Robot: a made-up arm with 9 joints. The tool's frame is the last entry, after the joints.
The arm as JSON. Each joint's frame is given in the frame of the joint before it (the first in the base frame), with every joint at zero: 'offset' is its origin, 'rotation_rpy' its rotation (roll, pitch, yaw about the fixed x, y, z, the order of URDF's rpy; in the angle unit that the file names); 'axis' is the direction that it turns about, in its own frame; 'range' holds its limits. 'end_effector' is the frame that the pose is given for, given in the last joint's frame.
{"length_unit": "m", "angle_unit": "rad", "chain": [
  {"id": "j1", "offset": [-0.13, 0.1, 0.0], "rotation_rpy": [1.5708, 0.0, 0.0], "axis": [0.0, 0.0, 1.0], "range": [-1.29, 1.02]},
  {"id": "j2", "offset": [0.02, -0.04, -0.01], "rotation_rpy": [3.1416, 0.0, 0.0], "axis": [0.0, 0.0, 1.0], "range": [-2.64, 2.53]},
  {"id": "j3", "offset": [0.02, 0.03, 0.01], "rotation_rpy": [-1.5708, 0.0, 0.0], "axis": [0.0, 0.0, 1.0], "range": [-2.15, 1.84]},
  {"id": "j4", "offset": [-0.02, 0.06, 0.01], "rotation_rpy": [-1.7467, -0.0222, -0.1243], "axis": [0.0, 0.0, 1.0], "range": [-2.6, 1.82]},
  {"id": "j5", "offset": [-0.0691, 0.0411, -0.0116], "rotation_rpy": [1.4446, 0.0, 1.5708], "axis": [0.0, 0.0, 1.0], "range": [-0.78, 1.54]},
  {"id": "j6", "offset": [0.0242, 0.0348, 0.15], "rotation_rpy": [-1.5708, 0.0, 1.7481], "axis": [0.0, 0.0, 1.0], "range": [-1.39, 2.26]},
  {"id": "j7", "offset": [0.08, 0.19, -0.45], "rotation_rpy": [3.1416, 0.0, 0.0], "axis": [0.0, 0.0, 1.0], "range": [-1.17, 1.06]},
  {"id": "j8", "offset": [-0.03, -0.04, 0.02], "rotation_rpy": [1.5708, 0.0, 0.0], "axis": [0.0, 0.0, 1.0], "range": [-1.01, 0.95]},
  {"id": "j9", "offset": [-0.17, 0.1, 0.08], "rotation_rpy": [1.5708, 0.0, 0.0], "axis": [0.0, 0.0, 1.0], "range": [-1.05, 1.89]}
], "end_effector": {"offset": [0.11, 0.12, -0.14], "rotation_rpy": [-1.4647, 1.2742, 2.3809]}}
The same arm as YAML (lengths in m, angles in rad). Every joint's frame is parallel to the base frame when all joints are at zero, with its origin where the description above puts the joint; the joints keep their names.
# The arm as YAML. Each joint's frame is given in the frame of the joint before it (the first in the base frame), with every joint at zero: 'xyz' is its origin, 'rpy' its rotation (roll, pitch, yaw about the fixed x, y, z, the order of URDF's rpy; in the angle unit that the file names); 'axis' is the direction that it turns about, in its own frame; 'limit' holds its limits. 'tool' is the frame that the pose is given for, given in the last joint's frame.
units:
  length: m
  angle: rad
joints:
  - name: j1
    type: revolute
    origin:
      xyz: [-0.13, 0.1, 0.0]
      rpy: [0.0, 0.0, 0.0]
    axis: [0.0, -1.0, 0.0]
    limit:
      lower: -1.29
      upper: 1.02
  - name: j2
    type: revolute
    origin:
      xyz: [0.02, 0.01, -0.04]
      rpy: [0.0, 0.0, 0.0]
    axis: [0.0, 1.0, 0.0]
    limit:
      lower: -2.64
      upper: 2.53
  - name: j3
    type: revolute
    origin:
      xyz: [0.02, 0.01, -0.03]
      rpy: [0.0, 0.0, 0.0]
    axis: [0.0, 0.0, -1.0]
    limit:
      lower: -2.15
      upper: 1.84
  - name: j4
    type: revolute
    origin:
      xyz: [-0.02, -0.06, -0.01]
      rpy: [0.0, 0.0, 0.0]
    axis: [0.1259, -0.976503, 0.174901]
    limit:
      lower: -2.6
      upper: 1.82
  - name: j5
    type: revolute
    origin:
      xyz: [-0.07, 0.01, 0.04]
      rpy: [0.0, 0.0, 0.0]
    axis: [1.0, 0.0001, 0.0]
    limit:
      lower: -0.78
      upper: 1.54
  - name: j6
    type: revolute
    origin:
      xyz: [0.15, -0.03, 0.03]
      rpy: [0.0, 0.0, 0.0]
    axis: [0.0, 0.0, -1.0]
    limit:
      lower: -1.39
      upper: 2.26
  - name: j7
    type: revolute
    origin:
      xyz: [-0.19, -0.08, 0.45]
      rpy: [0.0, 0.0, 0.0]
    axis: [0.0, 0.0, 1.0]
    limit:
      lower: -1.17
      upper: 1.06
  - name: j8
    type: revolute
    origin:
      xyz: [-0.04, 0.03, 0.02]
      rpy: [0.0, 0.0, 0.0]
    axis: [-1.0, -0.0001, 0.0]
    limit:
      lower: -1.01
      upper: 0.95
  - name: j9
    type: revolute
    origin:
      xyz: [-0.08, 0.17, 0.1]
      rpy: [0.0, 0.0, 0.0]
    axis: [0.0, 0.0, -1.0]
    limit:
      lower: -1.05
      upper: 1.89
tool:
  origin:
    xyz: [-0.12, -0.11, 0.14]
    rpy: [1.6768, -1.2742, 2.3316]

